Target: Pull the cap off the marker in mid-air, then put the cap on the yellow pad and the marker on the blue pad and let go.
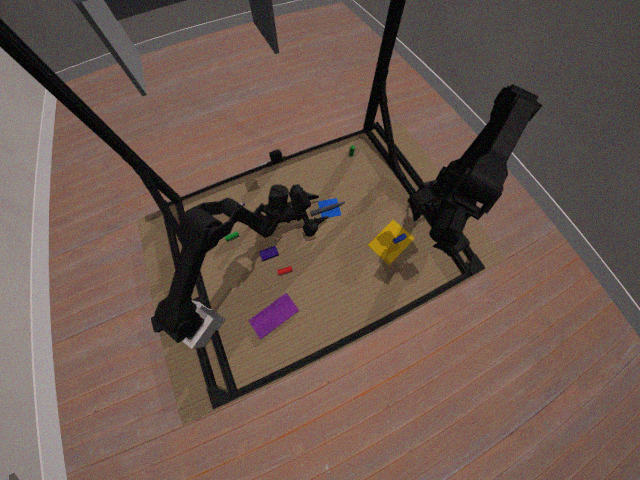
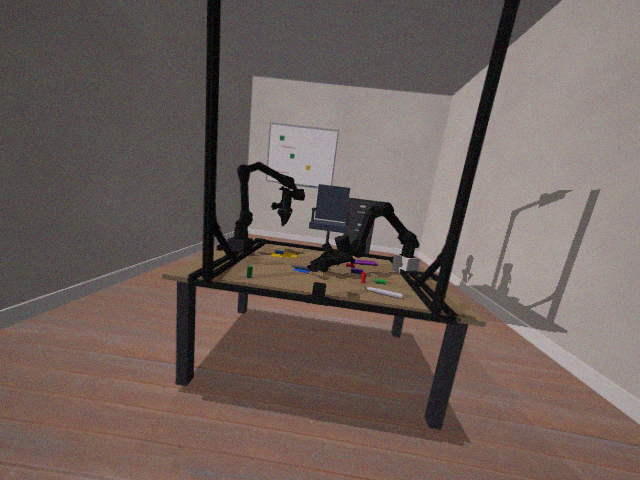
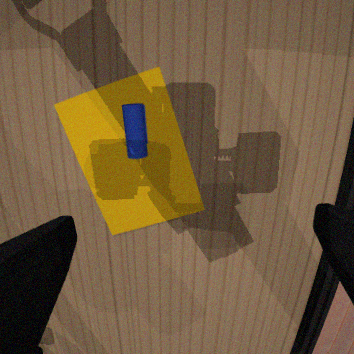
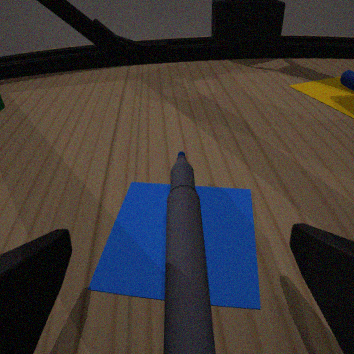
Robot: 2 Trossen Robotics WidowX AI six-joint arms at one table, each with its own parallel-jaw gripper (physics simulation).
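Places are measured from the left arm's base along level axes (x ahead, y left, z up), in centimetres.
Pixels of known places: left gripper, fingertip midpoint: (image 1: pixel 424 232) (image 2: pixel 284 225) (image 3: pixel 195 221); right gripper, fingertip midpoint: (image 1: pixel 323 206) (image 2: pixel 308 264) (image 4: pixel 182 238); left arm's base at its link origin: (image 1: pixel 440 190) (image 2: pixel 240 238); right arm's base at its link origin: (image 1: pixel 189 323) (image 2: pixel 407 256).
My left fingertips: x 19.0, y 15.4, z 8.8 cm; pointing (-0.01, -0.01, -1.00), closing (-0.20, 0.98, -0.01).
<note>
Ahead of a thing's pixels: the offset from my left fingertips to its middle.
The blue cap @(dx +0.2, dy -4.5, dz -15.9 cm) (image 1: pixel 399 238) (image 2: pixel 279 252) (image 3: pixel 135 130) (image 4: pixel 348 79) lies on its side on the yellow pad @(dx +3.3, dy -4.6, dz -16.7 cm) (image 1: pixel 387 255) (image 2: pixel 290 255) (image 3: pixel 82 120) (image 4: pixel 320 91). The uncapped dark grey marker @(dx +21.3, dy -24.2, dz -15.9 cm) (image 1: pixel 327 208) (image 4: pixel 185 250), blue tip bare, lies across the blue pad @(dx +20.7, dy -24.4, dz -16.7 cm) (image 1: pixel 332 213) (image 2: pixel 301 271) (image 4: pixel 130 240), its ends reaching past the pad's edges. My right gripper (image 2: pixel 312 266) (image 4: pixel 182 238) is open low over the blue pad, fingers apart on both sides of the marker and touching neither side. My left gripper (image 2: pixel 283 223) (image 3: pixel 195 221) is open and empty, high above the table near the yellow pad.
A purple pad @(dx +50.3, dy +7.6, dz -16.4 cm) (image 1: pixel 273 316), a dark purple block @(dx +46.8, dy -13.4, dz -16.0 cm) (image 1: pixel 268 253), a red cylinder @(dx +42.9, dy -5.6, dz -15.7 cm) (image 1: pixel 284 270) and a green cylinder @(dx +58.3, dy -23.6, dz -15.7 cm) (image 1: pixel 232 236) lie on the table. A green cylinder @(dx +3.5, dy -46.3, dz -14.4 cm) (image 1: pixel 352 150) (image 2: pixel 249 271) and a red one @(dx +50.2, dy -26.8, dz -14.4 cm) (image 2: pixel 363 277) stand upright. A white pen @(dx +58.8, dy -36.3, dz -15.8 cm) (image 2: pixel 383 292) lies near the frame.
</note>
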